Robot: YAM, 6 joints.
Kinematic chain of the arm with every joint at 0, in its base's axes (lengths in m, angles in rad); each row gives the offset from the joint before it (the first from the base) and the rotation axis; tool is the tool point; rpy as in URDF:
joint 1: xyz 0 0 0.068 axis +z
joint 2: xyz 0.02 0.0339 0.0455 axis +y
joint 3: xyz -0.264 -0.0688 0 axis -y
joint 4: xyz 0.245 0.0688 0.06 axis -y
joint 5: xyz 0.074 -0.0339 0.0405 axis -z
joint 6: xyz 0.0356 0 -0.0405 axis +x
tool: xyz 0 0 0 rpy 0 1.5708 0
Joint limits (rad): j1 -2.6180..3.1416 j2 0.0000..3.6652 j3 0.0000..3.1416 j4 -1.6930..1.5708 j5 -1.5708..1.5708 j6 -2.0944..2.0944
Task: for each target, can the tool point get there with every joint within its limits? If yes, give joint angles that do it. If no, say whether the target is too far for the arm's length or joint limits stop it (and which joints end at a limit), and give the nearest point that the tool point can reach.
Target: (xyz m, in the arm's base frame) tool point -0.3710 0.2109 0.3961
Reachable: yes | joints 2.6649 1.7656 1.5355 0.4317 0.5037 -0.0754
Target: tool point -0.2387 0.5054 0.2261
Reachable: yes | joints 2.0503 2.4471 1.8617 0.8724 0.6425 -0.2980
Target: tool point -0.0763 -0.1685 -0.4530
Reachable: no: joint limits stop it (at a limit: joint 2) | nearest point -0.0809 -0.1787 -0.3765 | short by 0.077 m
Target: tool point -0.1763 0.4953 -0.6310
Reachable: no: too far | nearest point -0.1334 0.3747 -0.3482 | short by 0.310 m
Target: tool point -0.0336 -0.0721 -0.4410
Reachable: no: joint limits stop it (at a limit: joint 2) | nearest point -0.0482 -0.1035 -0.3544 | short by 0.093 m
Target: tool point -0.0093 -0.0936 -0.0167
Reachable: yes | joints -2.0338 2.7697 0.5843 -1.0561 -1.2213 0.6476
